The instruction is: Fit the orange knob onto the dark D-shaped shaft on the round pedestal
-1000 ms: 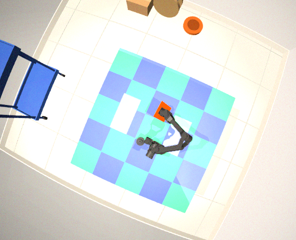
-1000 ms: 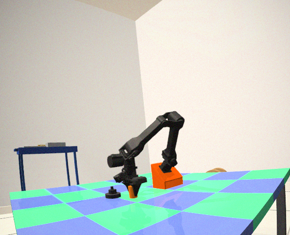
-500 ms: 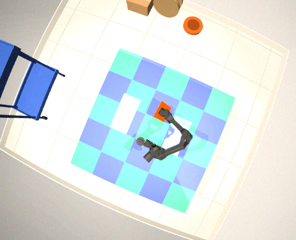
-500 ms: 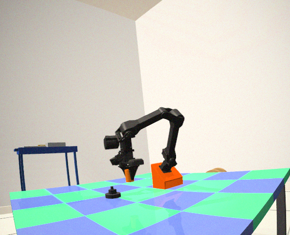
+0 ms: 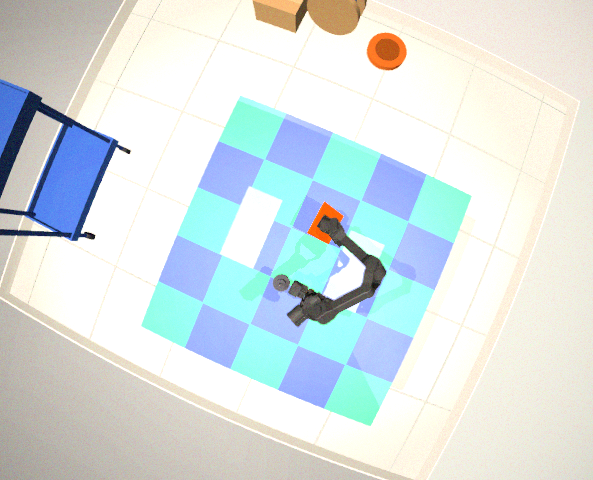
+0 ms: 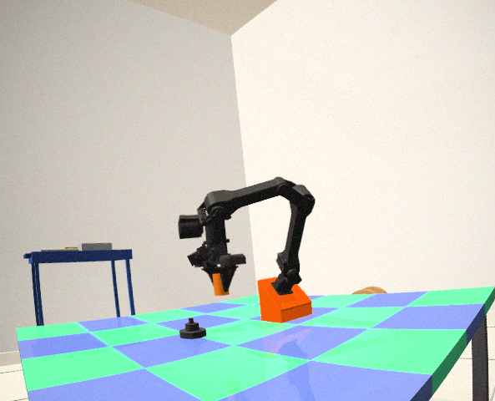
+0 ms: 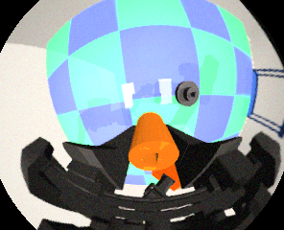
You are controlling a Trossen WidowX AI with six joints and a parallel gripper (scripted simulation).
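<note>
Now: the dark round pedestal 13 cm to the right of my gripper tip, 11 cm below it and 5 cm ahead of it. Round my gripper tip: orange knob 2 cm above.
</note>
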